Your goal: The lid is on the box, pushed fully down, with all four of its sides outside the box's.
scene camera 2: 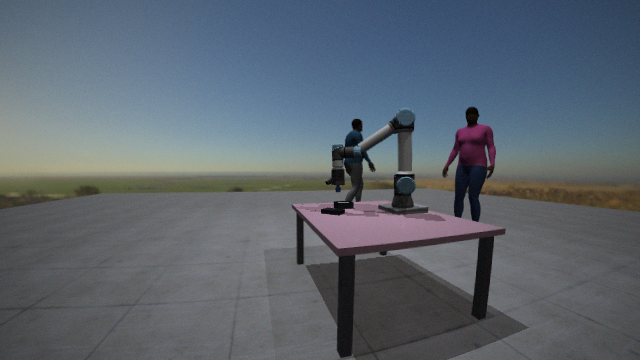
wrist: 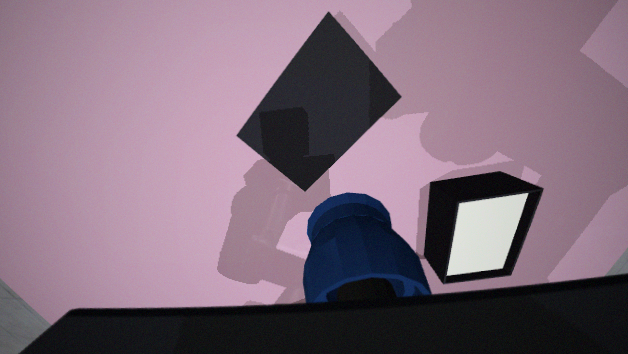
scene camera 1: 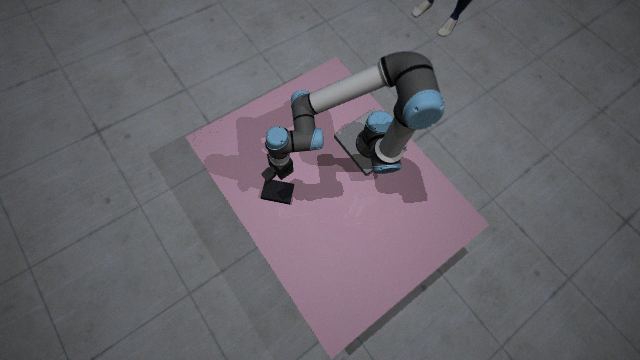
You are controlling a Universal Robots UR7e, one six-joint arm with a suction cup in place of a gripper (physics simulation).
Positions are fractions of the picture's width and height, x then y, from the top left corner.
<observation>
In view: my suction cup (wrist: 0.56, 0.67) and a black lid (wrist: 0.53, 0.27).
</observation>
